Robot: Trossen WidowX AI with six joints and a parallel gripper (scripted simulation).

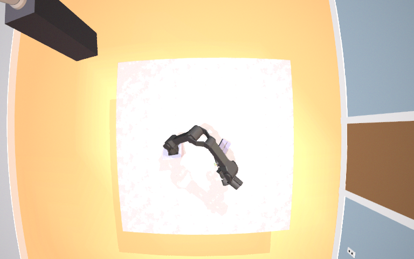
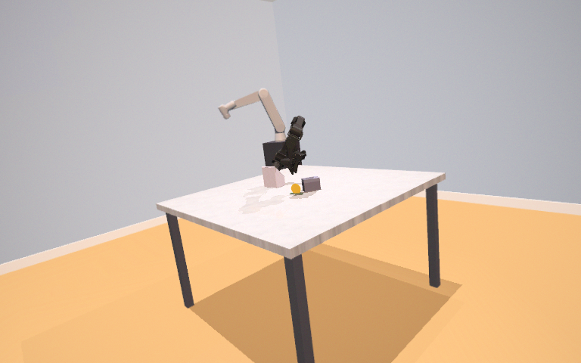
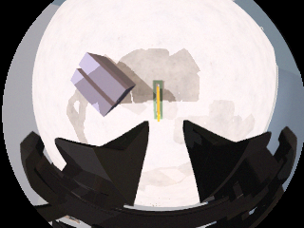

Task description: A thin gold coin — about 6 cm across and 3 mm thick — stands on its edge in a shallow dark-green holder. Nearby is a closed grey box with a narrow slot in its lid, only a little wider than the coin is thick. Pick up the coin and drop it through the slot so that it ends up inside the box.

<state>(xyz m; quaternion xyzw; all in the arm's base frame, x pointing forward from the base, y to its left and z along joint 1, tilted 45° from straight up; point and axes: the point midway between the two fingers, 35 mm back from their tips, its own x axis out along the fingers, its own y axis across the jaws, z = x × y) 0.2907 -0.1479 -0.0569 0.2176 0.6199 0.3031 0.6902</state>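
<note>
My gripper tip is 9 cm above the gold coin, 1 cm to the right of it and 1 cm past it.
</note>
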